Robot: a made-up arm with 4 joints.
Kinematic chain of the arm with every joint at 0, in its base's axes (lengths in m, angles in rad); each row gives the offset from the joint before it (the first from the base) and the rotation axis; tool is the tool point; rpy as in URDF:
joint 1: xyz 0.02 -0.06 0 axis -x
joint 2: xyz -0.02 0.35 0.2 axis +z
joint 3: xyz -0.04 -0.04 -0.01 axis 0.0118 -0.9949 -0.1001
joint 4: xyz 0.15 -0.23 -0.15 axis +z
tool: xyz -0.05 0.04 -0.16 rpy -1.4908 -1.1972 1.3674
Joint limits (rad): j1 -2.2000..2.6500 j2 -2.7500..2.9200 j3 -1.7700..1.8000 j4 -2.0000..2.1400
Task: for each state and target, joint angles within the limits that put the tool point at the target. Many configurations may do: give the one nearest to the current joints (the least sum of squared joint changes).
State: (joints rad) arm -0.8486 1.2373 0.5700 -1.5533
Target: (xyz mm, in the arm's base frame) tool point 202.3 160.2 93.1
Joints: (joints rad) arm -0.9576 0.3946 -0.0376 -1.4062
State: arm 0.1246 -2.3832 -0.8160 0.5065
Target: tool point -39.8 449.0 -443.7
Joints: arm 0.5752 -2.4182 -0.7879 0.5162
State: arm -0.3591 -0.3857 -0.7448 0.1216
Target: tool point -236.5 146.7 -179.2
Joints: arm 0.2384 -0.6713 -0.5960 -0.0167
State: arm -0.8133 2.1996 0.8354 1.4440
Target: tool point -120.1 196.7 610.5
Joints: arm -1.2208 2.9200 0.5637 0.6791
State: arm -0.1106 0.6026 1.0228 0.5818
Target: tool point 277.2 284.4 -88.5
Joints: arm 0.0152 1.0682 0.2852 0.2258
